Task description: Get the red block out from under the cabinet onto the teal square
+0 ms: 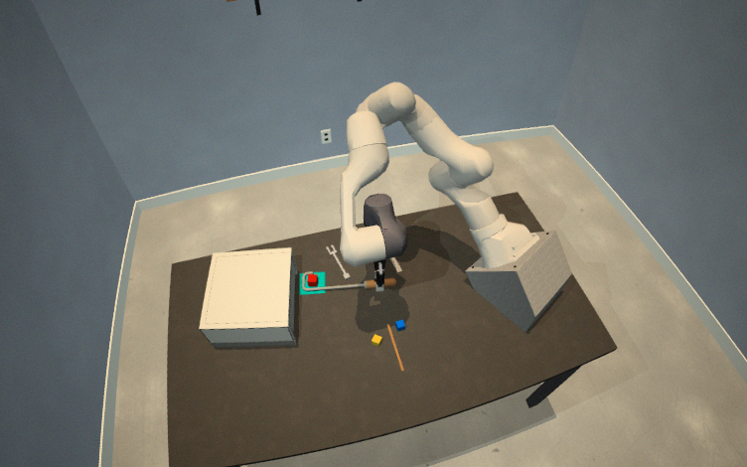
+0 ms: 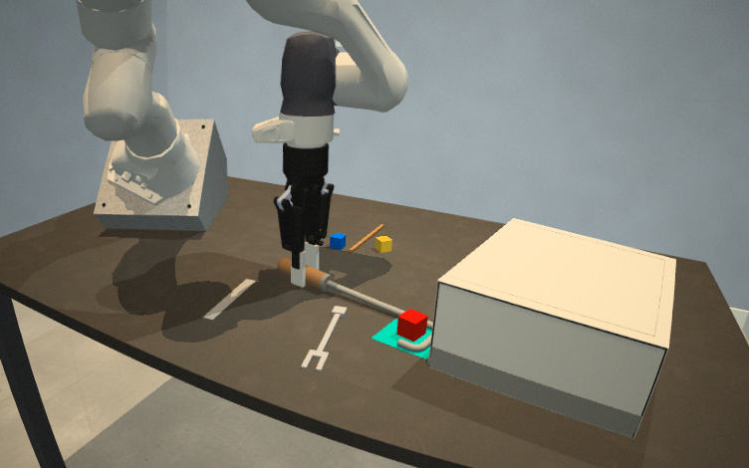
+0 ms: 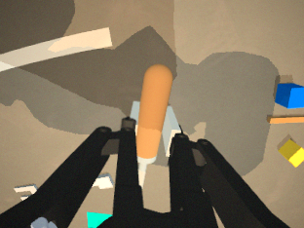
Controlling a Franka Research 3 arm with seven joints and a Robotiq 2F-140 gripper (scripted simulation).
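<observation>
Right now my hand is 80 mm short of the hook tool, 80 mm to the left of it and 20 mm above it. Also, from my hand: forked tool (80 mm ahead, 170 mm to the right, 30 mm below); flat grey strip (110 mm behind, 90 mm to the right, 40 mm below); blue cube (30 mm ahead, 180 mm to the left, 20 mm below).
</observation>
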